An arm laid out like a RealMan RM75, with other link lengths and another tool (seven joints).
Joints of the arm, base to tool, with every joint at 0 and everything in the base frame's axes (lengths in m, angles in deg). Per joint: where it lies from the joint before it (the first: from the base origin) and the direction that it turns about. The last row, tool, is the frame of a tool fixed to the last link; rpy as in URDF.
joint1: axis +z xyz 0 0 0.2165
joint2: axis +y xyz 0 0 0
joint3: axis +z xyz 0 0 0.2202
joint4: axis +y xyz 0 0 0
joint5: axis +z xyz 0 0 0.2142
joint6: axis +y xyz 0 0 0
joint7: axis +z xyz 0 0 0.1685
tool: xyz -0.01 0.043 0.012 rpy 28.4 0 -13.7
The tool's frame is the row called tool.
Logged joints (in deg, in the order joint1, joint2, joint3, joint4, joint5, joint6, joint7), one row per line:
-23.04 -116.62 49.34 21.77 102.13 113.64 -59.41
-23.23 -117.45 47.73 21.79 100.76 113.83 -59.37
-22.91 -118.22 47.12 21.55 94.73 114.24 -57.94
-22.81 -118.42 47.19 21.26 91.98 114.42 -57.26
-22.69 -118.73 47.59 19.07 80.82 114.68 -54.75
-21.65 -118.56 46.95 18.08 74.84 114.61 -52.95
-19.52 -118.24 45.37 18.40 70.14 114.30 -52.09
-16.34 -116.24 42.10 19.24 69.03 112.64 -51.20
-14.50 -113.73 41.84 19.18 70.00 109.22 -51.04
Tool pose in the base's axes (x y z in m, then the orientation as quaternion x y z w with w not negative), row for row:
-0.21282 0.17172 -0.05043 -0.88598 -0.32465 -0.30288 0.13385
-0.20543 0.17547 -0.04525 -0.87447 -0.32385 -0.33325 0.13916
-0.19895 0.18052 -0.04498 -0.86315 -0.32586 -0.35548 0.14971
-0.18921 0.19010 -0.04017 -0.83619 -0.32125 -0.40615 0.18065
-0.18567 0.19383 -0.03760 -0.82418 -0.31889 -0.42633 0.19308
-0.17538 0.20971 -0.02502 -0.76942 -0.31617 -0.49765 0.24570
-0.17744 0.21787 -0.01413 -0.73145 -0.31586 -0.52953 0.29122
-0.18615 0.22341 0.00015 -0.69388 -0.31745 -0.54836 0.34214
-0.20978 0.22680 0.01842 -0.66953 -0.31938 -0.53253 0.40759
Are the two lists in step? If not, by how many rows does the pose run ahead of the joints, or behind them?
The pose runs 1 row behind the joints: the pose in row i belongs to the joints in row i - 1.
